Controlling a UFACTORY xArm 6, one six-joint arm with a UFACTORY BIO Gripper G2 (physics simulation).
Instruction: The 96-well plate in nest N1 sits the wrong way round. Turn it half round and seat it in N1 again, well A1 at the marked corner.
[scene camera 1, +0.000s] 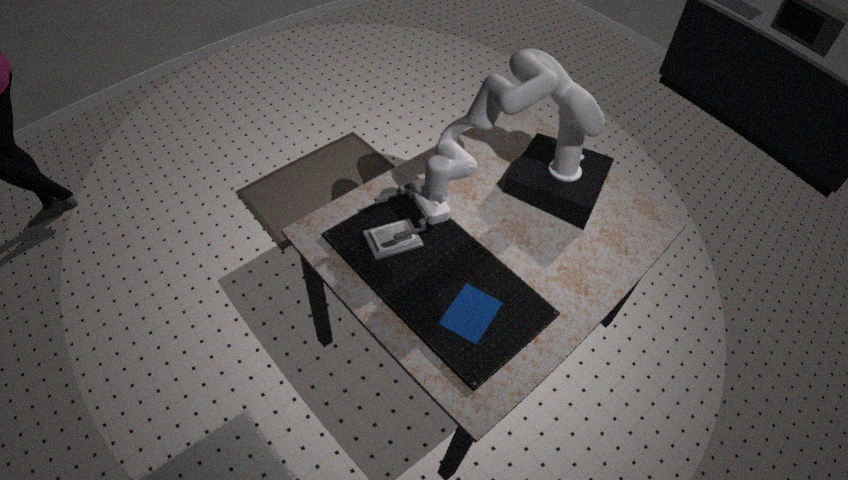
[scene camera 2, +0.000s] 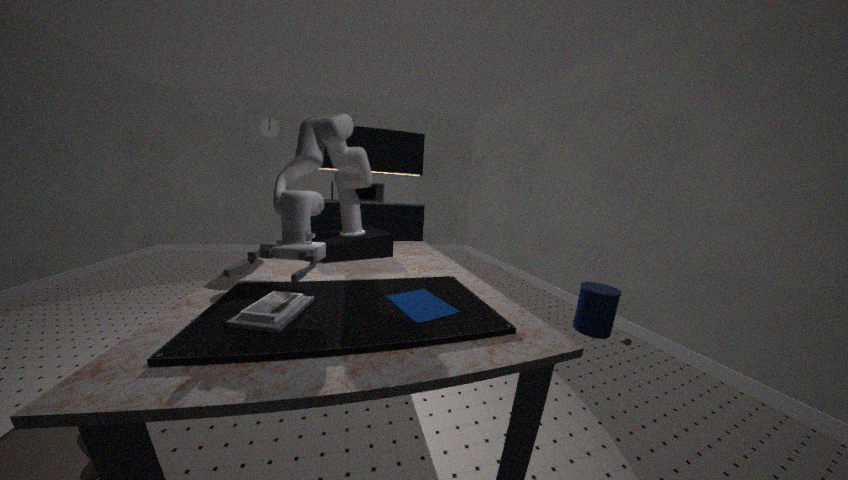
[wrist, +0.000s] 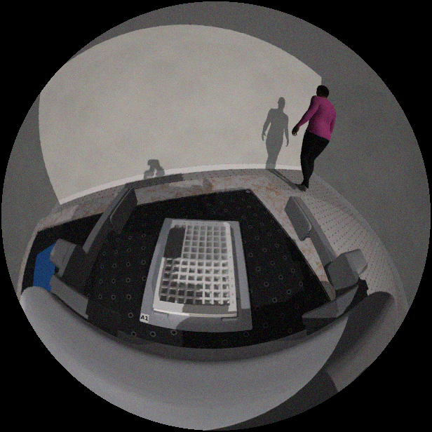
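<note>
The white 96-well plate (scene camera 1: 380, 234) (scene camera 2: 260, 309) (wrist: 198, 280) lies flat in the grey nest N1 (scene camera 1: 376, 255) (scene camera 2: 252, 325) (wrist: 244, 303). An A1 label (wrist: 144, 318) marks the nest's near left corner in the wrist view. Which plate corner carries well A1 cannot be made out. Dark shadow patches fall across the wells. My gripper (scene camera 1: 389, 217) (scene camera 2: 260, 275) (wrist: 210, 212) is wide open and empty. It hangs above the board, with its fingers reaching forward. In the wrist view the fingers stand to the left and right of the plate, well apart from it.
The nest sits on a black perforated board (scene camera 1: 428, 285) (scene camera 2: 357, 324) (wrist: 272, 250). A flat blue square (scene camera 1: 471, 313) (scene camera 2: 422, 305) (wrist: 44, 270) lies on the same board. The arm's black base block (scene camera 1: 544, 202) stands on the table. A person (wrist: 320, 120) stands beyond the table.
</note>
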